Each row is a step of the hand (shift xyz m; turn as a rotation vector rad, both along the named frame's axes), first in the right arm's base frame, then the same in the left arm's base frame.
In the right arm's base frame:
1: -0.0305 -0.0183 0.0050 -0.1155 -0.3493 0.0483
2: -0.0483 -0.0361 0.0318 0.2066 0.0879 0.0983
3: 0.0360 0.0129 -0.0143 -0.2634 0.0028 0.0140
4: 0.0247 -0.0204 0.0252 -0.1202 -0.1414 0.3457
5: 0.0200 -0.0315 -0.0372 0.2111 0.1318 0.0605
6: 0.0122 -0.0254 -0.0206 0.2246 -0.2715 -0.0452
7: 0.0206 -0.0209 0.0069 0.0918 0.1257 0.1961
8: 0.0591 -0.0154 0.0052 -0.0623 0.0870 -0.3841
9: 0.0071 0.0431 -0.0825 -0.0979 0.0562 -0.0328
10: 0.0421 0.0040 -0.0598 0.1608 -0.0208 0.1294
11: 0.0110 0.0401 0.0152 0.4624 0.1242 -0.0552
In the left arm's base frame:
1: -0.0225 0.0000 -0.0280 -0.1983 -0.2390 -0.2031
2: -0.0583 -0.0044 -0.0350 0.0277 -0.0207 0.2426
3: 0.0310 -0.0081 0.0253 -0.1187 0.1359 -0.1924
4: -0.0179 -0.0281 0.0235 -0.3898 -0.0351 0.0280
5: 0.0302 -0.0400 -0.0163 0.0758 0.0120 0.2444
6: 0.0147 -0.0296 -0.0114 0.0452 -0.3501 0.0395
7: -0.0041 -0.0278 0.0109 -0.0911 0.0770 0.2201
8: 0.0148 -0.0426 0.0415 0.3311 0.0771 -0.2084
9: 0.0871 0.0273 -0.0194 0.0058 0.0951 -0.0688
10: 0.0697 -0.0223 0.0032 -0.0518 -0.0889 0.1801
11: 0.0041 0.0302 0.0322 0.2752 -0.1297 0.3738

